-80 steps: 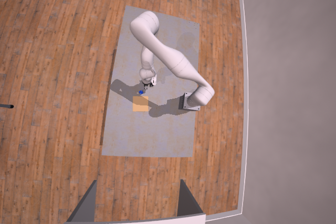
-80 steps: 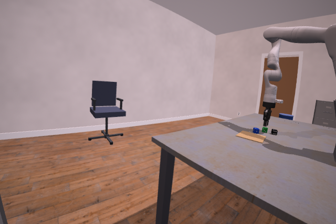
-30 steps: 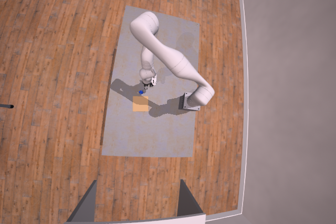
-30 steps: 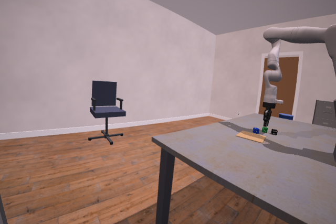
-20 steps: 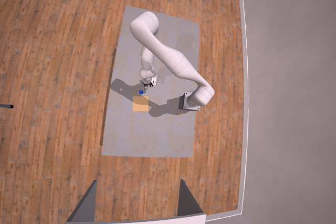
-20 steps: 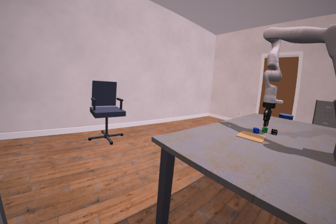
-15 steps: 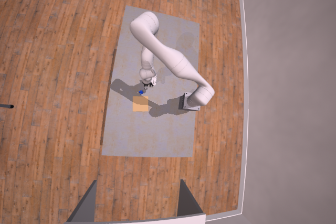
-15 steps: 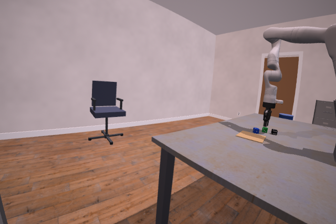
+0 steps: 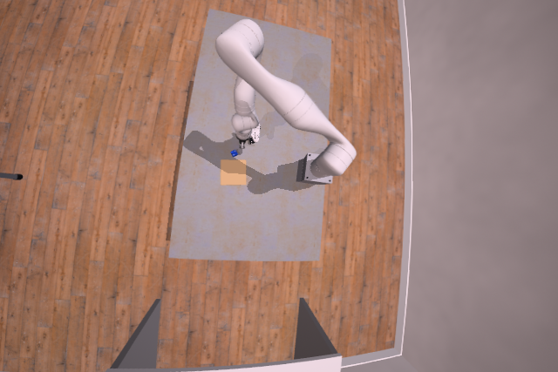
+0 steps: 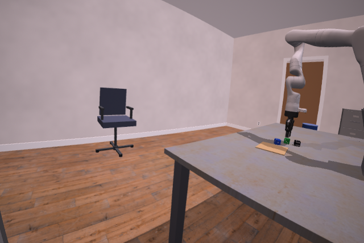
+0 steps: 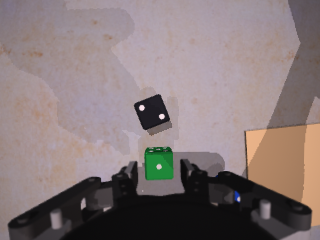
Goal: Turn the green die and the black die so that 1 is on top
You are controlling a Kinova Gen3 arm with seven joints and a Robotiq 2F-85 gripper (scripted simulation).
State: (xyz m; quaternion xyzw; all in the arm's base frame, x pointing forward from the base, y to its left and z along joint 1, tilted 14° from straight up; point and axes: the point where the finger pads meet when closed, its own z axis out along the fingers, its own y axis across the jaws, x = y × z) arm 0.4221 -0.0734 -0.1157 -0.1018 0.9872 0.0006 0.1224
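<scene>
Right now my hand is 40 mm above the green die. Round my hand: black die: 50 mm behind, 40 mm below, 20 mm to the right; then blue die: 80 mm to the left, 40 mm below, 20 mm ahead; then tan mat: 180 mm to the left, 50 mm below.
</scene>
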